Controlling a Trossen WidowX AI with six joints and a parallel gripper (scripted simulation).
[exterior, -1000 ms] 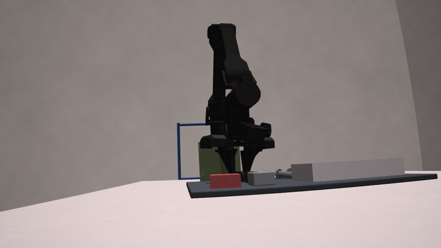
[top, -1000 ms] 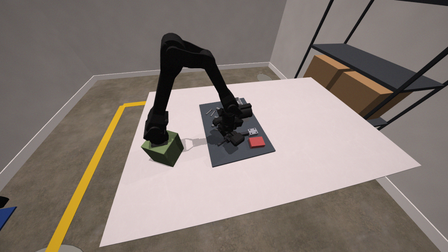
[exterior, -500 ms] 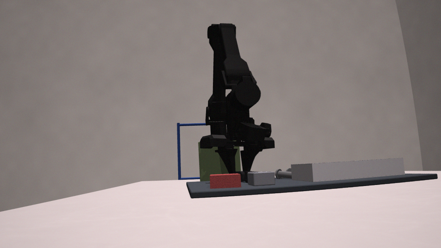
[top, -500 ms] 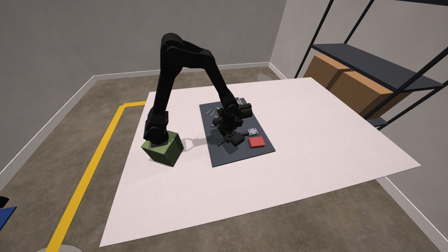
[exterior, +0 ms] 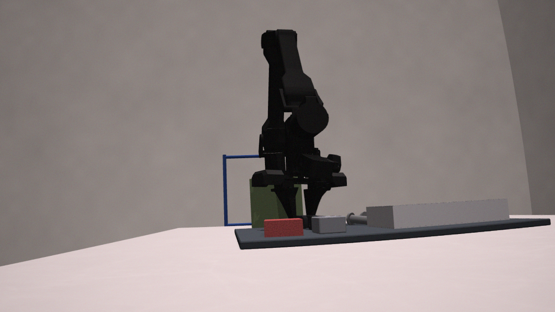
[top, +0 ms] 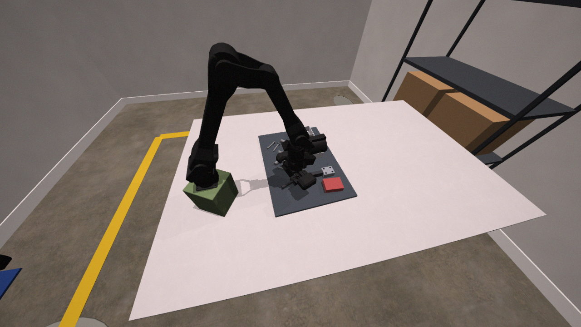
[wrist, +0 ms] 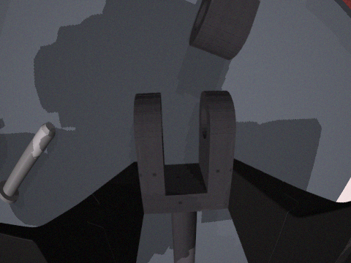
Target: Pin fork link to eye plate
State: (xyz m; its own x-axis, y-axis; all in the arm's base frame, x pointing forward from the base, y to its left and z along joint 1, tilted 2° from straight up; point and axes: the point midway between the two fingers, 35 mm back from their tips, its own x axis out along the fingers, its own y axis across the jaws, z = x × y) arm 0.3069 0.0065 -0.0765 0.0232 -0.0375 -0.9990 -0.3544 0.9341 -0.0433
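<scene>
The eye plate is 8 cm ahead of my hand, 1 cm to the left of it and 3 cm below it. From my hand the other things lie so: grey mount (15 cm ahead, 1 cm to the left, 2 cm below); dark mat (6 cm ahead, 11 cm to the left, 5 cm below); fork link (3 cm below).
</scene>
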